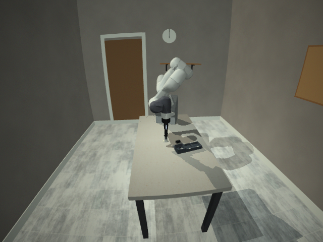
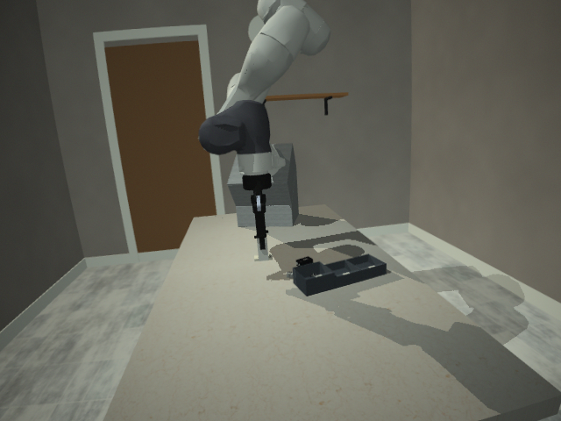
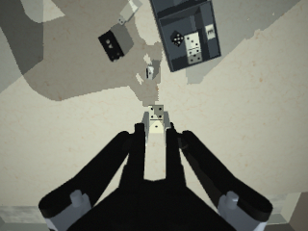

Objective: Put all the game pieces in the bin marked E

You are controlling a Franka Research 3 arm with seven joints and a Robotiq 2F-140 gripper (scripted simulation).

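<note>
Right now my hand is 4 cm short of the black die, 13 cm to the right of it and 9 cm above it. The rest, counted from my hand: dark three-part bin: 4 cm ahead, 21 cm to the left, 8 cm below; then black box: 8 cm behind, 12 cm to the left, 9 cm below; then white usb stick: 5 cm behind, 18 cm to the left, 10 cm below.
</note>
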